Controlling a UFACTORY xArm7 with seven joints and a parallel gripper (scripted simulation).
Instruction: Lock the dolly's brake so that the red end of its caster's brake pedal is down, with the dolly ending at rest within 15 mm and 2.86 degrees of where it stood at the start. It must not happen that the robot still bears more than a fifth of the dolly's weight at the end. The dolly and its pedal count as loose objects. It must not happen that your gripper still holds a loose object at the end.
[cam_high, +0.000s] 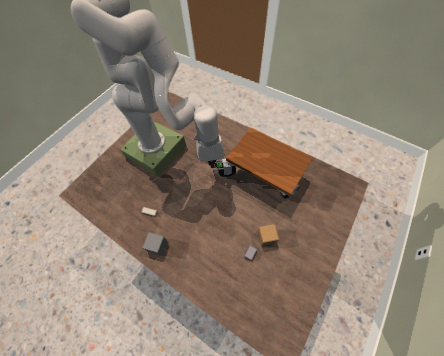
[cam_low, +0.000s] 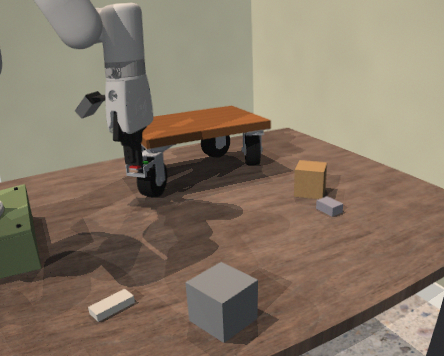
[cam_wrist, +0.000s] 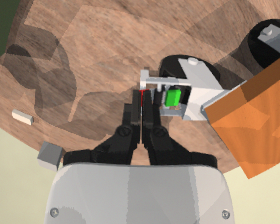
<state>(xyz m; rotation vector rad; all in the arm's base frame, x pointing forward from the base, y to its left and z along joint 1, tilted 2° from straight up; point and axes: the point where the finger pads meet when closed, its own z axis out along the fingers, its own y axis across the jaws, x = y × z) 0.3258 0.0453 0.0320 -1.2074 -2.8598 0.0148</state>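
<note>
Right now the brake pedal is 30 mm below my hand, 10 mm to the left of it and 10 mm ahead of it. The rest, counted from my hand: tan cube: 340 mm ahead, 110 mm to the right, 80 mm below; then cream flat block: 300 mm to the right, 130 mm behind, 110 mm below; then small grey block: 320 mm ahead, 200 mm to the right, 110 mm below.
</note>
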